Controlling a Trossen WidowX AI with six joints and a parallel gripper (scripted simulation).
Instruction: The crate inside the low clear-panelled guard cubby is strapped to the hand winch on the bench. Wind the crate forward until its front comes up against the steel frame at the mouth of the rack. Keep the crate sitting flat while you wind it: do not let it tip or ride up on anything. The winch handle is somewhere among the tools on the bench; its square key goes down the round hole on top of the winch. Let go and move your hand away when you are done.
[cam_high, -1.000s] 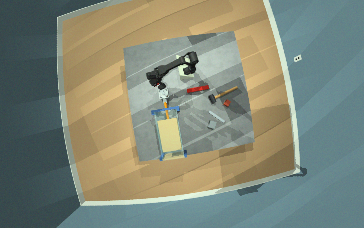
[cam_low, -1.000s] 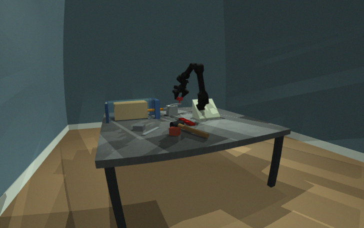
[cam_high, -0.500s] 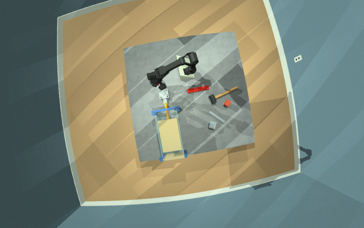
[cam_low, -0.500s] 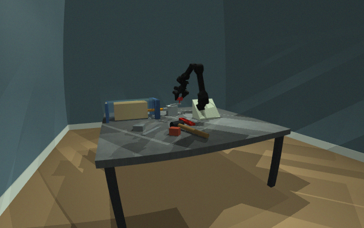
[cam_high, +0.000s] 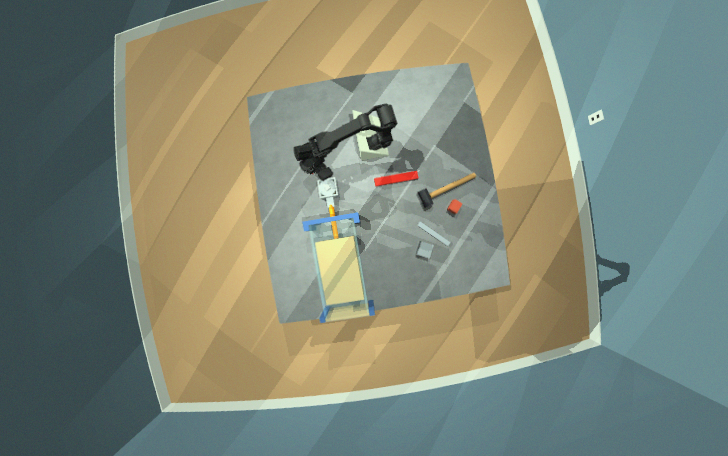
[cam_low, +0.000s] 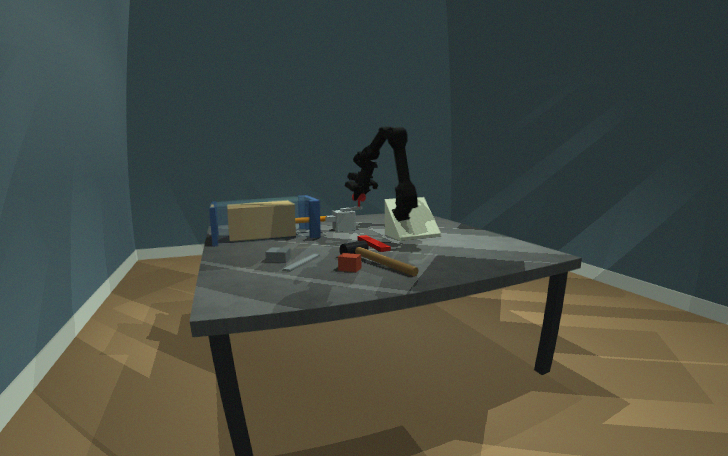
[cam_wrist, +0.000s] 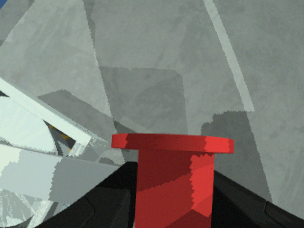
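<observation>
Now: gripper tip 3 cm short of the winch handle, 2 cm to the right of it and 3 cm above it. Round my gripper tip: grey winch (8 cm ahead, 3 cm to the left, 10 cm below); then red flat bar (13 cm ahead, 39 cm to the left, 13 cm below); then red spool-shaped handle grip (1 cm behind, 1 cm to the left).
</observation>
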